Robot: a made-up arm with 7 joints. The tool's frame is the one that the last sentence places.
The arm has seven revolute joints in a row. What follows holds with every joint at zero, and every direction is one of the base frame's.
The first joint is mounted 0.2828 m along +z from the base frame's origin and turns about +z.
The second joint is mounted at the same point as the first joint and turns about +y.
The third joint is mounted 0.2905 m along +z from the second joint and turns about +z.
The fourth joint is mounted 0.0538 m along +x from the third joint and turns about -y.
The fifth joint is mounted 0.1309 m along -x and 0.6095 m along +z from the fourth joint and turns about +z.
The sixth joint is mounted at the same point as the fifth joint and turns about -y.
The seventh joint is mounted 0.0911 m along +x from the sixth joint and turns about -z.
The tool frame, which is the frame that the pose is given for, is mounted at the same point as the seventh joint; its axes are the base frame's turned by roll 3.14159, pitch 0 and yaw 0 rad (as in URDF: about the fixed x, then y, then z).
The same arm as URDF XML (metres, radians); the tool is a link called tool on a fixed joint. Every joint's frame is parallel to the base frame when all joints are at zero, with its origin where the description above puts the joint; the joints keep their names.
<robot name="arm">
<joint name="joint 1" type="continuous"><parent link="base_link"/><child link="link1"/><origin xyz="0.0000 0.0000 0.2828"/><axis xyz="0 0 1"/></joint>
<joint name="joint 2" type="continuous"><parent link="link1"/><child link="link2"/><origin xyz="0.0000 0.0000 0.0000"/><axis xyz="0 1 0"/></joint>
<joint name="joint 3" type="continuous"><parent link="link2"/><child link="link3"/><origin xyz="0.0000 0.0000 0.2905"/><axis xyz="0 0 1"/></joint>
<joint name="joint 4" type="continuous"><parent link="link3"/><child link="link4"/><origin xyz="0.0538 0.0000 0.0000"/><axis xyz="0 -1 0"/></joint>
<joint name="joint 5" type="continuous"><parent link="link4"/><child link="link5"/><origin xyz="-0.1309 0.0000 0.6095"/><axis xyz="0 0 1"/></joint>
<joint name="joint 6" type="continuous"><parent link="link5"/><child link="link6"/><origin xyz="0.0000 0.0000 0.0000"/><axis xyz="0 -1 0"/></joint>
<joint name="joint 7" type="continuous"><parent link="link6"/><child link="link7"/><origin xyz="0.0911 0.0000 0.0000"/><axis xyz="0 0 -1"/></joint>
<joint name="tool_joint" type="fixed"><parent link="link7"/><child link="tool"/><origin xyz="0.0000 0.0000 0.0000" rpy="3.1416 0.0000 0.0000"/></joint>
<link name="base_link"/>
<link name="link1"/>
<link name="link2"/>
<link name="link3"/>
<link name="link4"/>
<link name="link5"/>
<link name="link6"/>
<link name="link7"/>
<link name="tool"/>
</robot>

